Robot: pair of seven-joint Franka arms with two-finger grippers.
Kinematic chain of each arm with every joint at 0, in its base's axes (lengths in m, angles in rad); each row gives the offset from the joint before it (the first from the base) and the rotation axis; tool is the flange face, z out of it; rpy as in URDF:
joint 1: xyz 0 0 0.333 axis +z
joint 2: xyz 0 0 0 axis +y
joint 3: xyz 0 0 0.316 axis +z
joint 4: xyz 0.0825 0 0 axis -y
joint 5: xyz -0.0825 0 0.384 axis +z
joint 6: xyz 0 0 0 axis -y
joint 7: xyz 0.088 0 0 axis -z
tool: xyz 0 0 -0.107 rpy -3.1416 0 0
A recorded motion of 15 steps. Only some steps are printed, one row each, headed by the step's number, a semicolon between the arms.
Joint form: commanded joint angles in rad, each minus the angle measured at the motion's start. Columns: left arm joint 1, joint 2, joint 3, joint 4, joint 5, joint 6, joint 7; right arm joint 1, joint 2, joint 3, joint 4, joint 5, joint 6, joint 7.
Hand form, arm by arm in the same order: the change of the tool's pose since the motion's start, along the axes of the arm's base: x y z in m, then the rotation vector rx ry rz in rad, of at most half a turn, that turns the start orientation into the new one. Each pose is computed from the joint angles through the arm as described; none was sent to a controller.
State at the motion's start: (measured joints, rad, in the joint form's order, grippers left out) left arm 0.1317 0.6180 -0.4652 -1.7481 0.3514 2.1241 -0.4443; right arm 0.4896 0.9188 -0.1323 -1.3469 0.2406 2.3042 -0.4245
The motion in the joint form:
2: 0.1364 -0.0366 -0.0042 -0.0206 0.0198 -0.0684 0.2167; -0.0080 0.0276 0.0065 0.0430 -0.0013 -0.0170 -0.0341
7: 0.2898 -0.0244 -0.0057 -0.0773 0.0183 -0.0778 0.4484; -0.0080 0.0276 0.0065 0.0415 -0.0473 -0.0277 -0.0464
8: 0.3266 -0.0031 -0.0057 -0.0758 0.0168 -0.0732 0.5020; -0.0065 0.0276 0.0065 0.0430 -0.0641 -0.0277 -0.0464
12: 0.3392 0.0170 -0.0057 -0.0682 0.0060 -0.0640 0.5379; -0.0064 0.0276 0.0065 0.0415 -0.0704 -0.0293 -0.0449
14: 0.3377 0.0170 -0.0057 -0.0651 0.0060 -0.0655 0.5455; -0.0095 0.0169 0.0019 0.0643 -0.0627 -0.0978 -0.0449
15: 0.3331 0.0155 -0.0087 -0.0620 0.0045 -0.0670 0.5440; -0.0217 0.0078 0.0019 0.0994 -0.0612 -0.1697 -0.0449
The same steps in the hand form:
2: 0.0067 0.0873 0.0095 0.0159 0.0589 -0.0970; 0.0055 0.0021 -0.0035 0.0027 0.0005 0.0365
7: -0.0083 0.1773 -0.0193 -0.0400 0.1520 -0.1848; 0.0044 0.0006 -0.0052 -0.0351 0.0005 0.0780
8: -0.0101 0.1987 -0.0305 -0.0666 0.1668 -0.1996; 0.0044 0.0015 -0.0045 -0.0471 -0.0048 0.0900
12: -0.0092 0.2054 -0.0385 -0.0941 0.1691 -0.2137; 0.0039 0.0011 -0.0054 -0.0528 -0.0033 0.0924
14: -0.0082 0.2049 -0.0375 -0.0950 0.1680 -0.2218; 0.0056 -0.0009 0.0068 -0.0549 0.0323 0.0876
15: -0.0069 0.2008 -0.0351 -0.0954 0.1646 -0.2258; 0.0106 -0.0056 0.0230 -0.0555 0.0615 0.0819

